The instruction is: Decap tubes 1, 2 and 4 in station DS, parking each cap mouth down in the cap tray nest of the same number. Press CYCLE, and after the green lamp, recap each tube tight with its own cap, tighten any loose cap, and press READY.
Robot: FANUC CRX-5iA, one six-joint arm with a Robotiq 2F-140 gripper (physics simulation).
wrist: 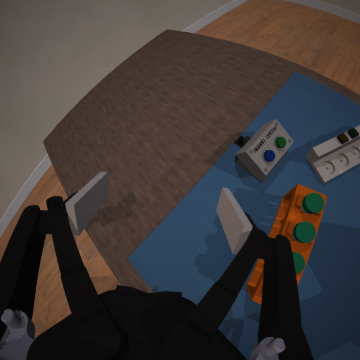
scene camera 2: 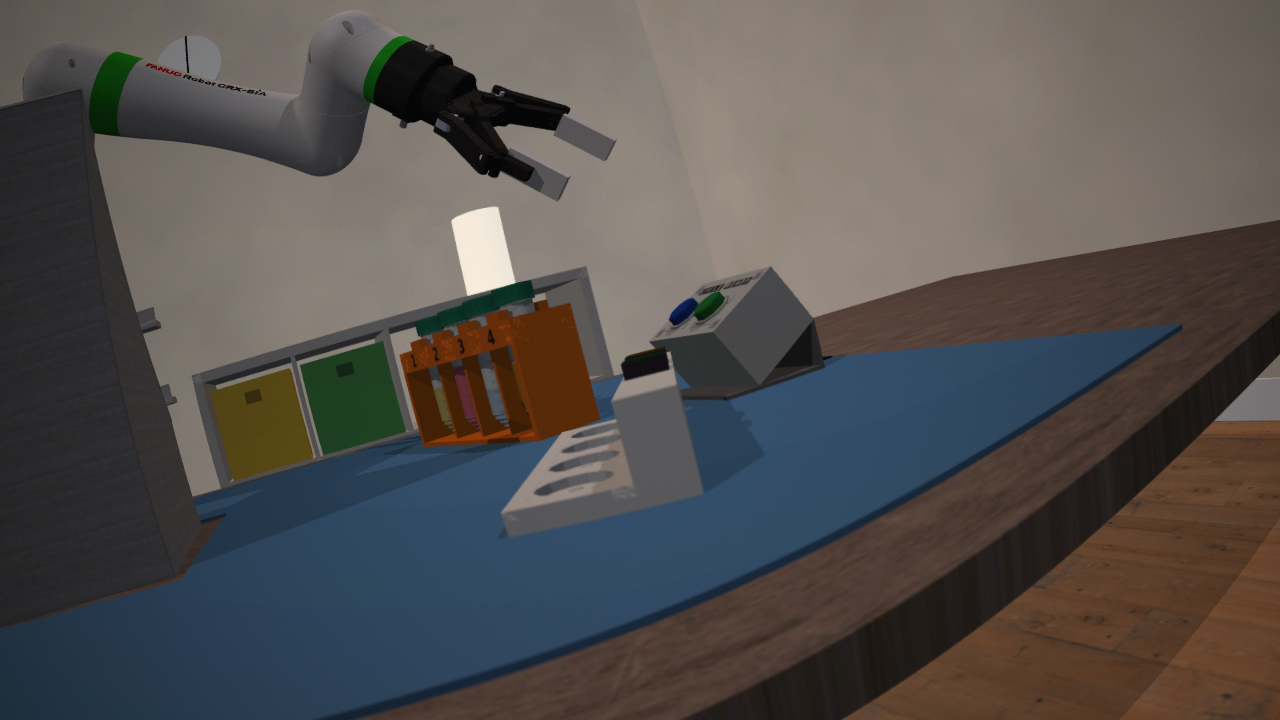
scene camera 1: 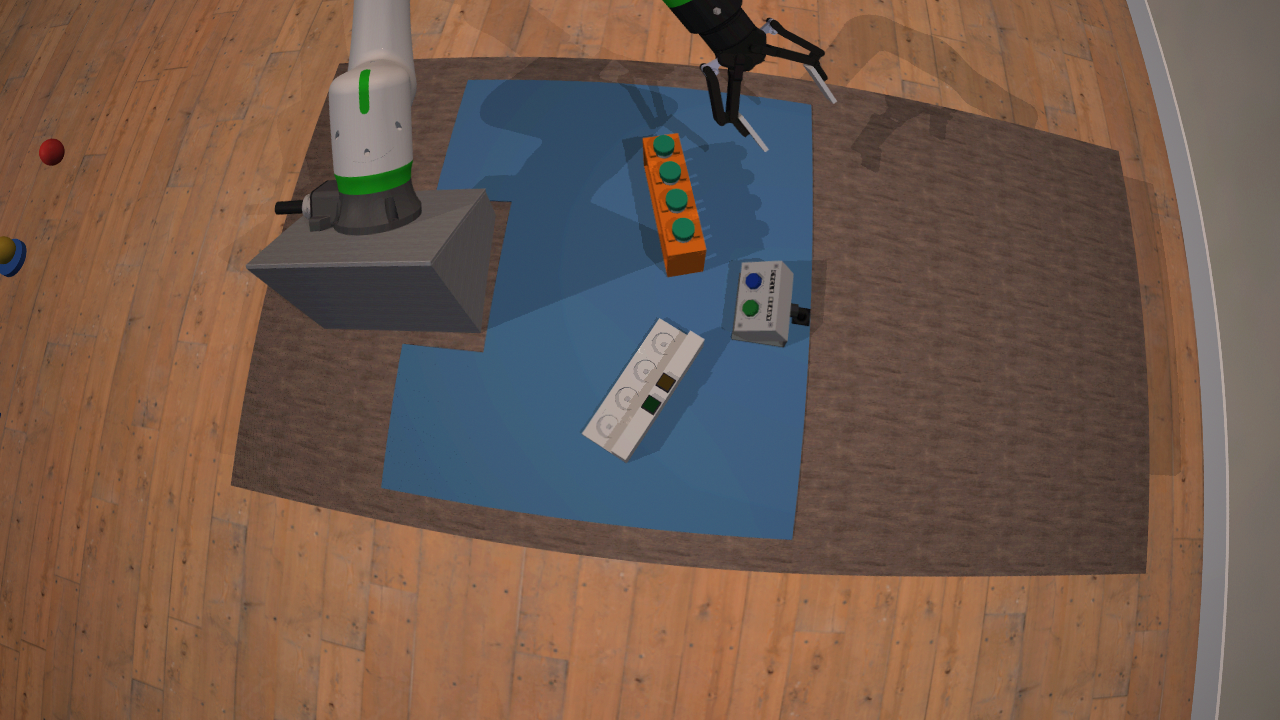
Labels:
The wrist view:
gripper: 163, 191
grey button box: 258, 155
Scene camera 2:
gripper: 588, 167
grey button box: 734, 336
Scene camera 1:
gripper: 798, 123
grey button box: 763, 308

